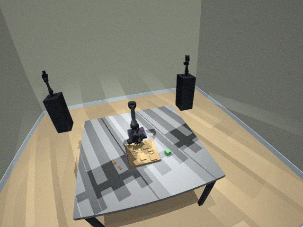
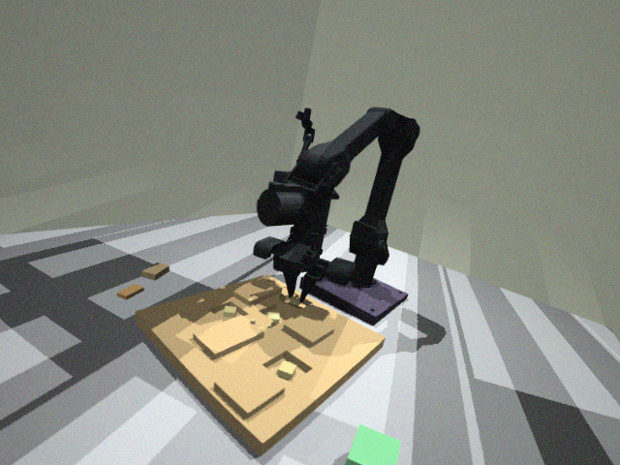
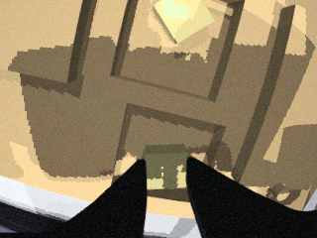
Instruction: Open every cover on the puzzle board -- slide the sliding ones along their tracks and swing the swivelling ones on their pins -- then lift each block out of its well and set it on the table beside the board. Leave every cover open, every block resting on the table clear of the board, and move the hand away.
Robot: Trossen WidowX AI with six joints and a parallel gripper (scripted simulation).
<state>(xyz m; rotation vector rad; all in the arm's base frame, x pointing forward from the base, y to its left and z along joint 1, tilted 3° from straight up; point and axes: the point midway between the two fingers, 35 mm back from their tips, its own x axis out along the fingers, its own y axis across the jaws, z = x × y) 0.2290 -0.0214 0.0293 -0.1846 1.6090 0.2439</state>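
Right now the green cube is 27 cm to the left of my gripper tip and 20 cm ahead of it.
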